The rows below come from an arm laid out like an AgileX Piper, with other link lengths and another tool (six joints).
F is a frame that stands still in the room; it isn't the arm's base.
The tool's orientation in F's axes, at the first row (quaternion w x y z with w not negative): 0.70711 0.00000 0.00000 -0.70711
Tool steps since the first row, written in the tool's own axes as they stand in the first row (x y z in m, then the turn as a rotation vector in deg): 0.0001 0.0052 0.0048 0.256 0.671 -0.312; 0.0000 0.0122 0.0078 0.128 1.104 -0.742; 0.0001 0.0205 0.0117 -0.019 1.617 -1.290; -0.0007 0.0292 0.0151 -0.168 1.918 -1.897; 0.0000 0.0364 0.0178 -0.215 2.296 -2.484; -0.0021 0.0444 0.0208 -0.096 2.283 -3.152; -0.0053 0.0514 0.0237 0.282 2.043 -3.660; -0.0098 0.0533 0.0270 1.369 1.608 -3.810; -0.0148 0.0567 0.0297 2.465 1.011 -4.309; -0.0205 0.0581 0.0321 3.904 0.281 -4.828; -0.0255 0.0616 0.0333 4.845 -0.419 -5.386
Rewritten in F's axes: 0.0052 -0.0001 0.0048 0.671 -0.256 -0.312; 0.0122 0.0000 0.0078 1.104 -0.128 -0.742; 0.0205 -0.0001 0.0117 1.617 0.019 -1.290; 0.0292 0.0007 0.0151 1.918 0.168 -1.897; 0.0364 0.0000 0.0178 2.296 0.215 -2.484; 0.0444 0.0021 0.0208 2.283 0.096 -3.152; 0.0514 0.0053 0.0237 2.043 -0.282 -3.660; 0.0533 0.0098 0.0270 1.608 -1.369 -3.810; 0.0567 0.0148 0.0297 1.011 -2.465 -4.309; 0.0581 0.0205 0.0321 0.281 -3.904 -4.828; 0.0616 0.0255 0.0333 -0.419 -4.845 -5.386
